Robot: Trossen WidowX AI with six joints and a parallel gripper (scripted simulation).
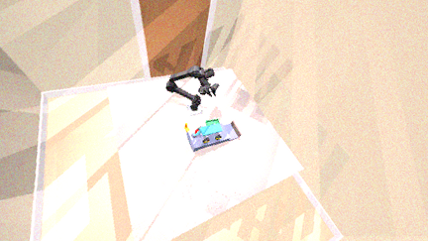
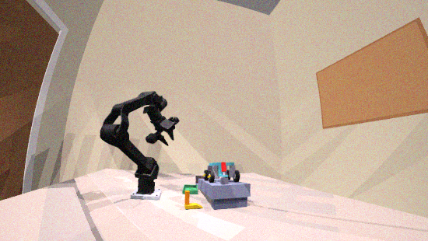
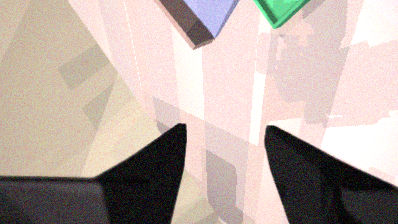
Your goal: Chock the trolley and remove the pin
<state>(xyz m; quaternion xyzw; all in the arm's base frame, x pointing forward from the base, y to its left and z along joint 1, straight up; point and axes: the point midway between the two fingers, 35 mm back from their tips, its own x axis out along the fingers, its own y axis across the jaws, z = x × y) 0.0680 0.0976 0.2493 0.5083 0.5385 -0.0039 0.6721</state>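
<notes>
Right now my gripper tip is 230 mm to the left of the yellow chock, 220 mm above it and 120 mm short of it. From my gripper tip the other things lie so: red-headed stop pin: 240 mm ahead, 200 mm to the right, 110 mm below; then green tray: 250 mm below, 110 mm ahead, 10 mm to the left; then teal trolley: 240 mm ahead, 130 mm below, 90 mm to the right.
</notes>
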